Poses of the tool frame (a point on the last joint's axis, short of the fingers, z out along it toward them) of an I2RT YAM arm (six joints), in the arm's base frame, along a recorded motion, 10 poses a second.
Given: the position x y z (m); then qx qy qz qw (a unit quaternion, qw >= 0).
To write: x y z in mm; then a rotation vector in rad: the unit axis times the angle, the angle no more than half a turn. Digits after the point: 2 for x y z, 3 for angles.
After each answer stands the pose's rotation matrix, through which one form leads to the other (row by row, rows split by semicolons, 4 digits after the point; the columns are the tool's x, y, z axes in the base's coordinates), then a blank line. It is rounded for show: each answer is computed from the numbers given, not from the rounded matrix.
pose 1, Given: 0.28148, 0.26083, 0.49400, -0.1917, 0.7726, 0.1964, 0.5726
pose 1, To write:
281.48, 260.83, 494.00, -0.449, 1.811, 0.460
-0.2708 -0.5211 0.8094; -0.0713 0.8494 0.5230; -0.9600 0.0839 -0.2672

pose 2, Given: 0.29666, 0.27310, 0.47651, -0.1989, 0.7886, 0.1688, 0.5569
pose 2, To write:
296.66, 273.10, 476.51, -0.469, 1.861, 0.398
-0.3007 -0.5017 0.8111; -0.1257 0.8639 0.4877; -0.9454 0.0447 -0.3228

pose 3, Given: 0.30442, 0.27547, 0.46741, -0.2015, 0.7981, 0.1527, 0.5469
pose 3, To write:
304.42, 275.47, 467.41, -0.478, 1.892, 0.362
-0.3206 -0.4887 0.8114; -0.1546 0.8722 0.4641; -0.9345 0.0233 -0.3552

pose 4, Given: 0.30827, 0.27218, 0.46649, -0.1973, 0.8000, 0.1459, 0.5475
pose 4, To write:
308.27, 272.18, 466.49, -0.468, 1.896, 0.346
-0.3226 -0.4755 0.8185; -0.1559 0.8796 0.4495; -0.9336 0.0174 -0.3579

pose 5, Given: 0.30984, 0.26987, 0.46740, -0.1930, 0.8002, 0.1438, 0.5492
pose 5, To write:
309.84, 269.87, 467.40, -0.457, 1.895, 0.341
-0.3222 -0.4669 0.8235; -0.1509 0.8841 0.4422; -0.9346 0.0181 -0.3553

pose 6, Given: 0.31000, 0.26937, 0.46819, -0.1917, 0.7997, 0.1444, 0.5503
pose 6, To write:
310.00, 269.37, 468.19, -0.454, 1.893, 0.342
-0.3208 -0.4656 0.8248; -0.1477 0.8848 0.4420; -0.9356 0.0200 -0.3526

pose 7, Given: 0.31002, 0.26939, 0.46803, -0.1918, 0.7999, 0.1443, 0.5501
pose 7, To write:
310.02, 269.39, 468.03, -0.454, 1.893, 0.342
-0.3212 -0.4656 0.8246; -0.1481 0.8848 0.4418; -0.9353 0.0198 -0.3532

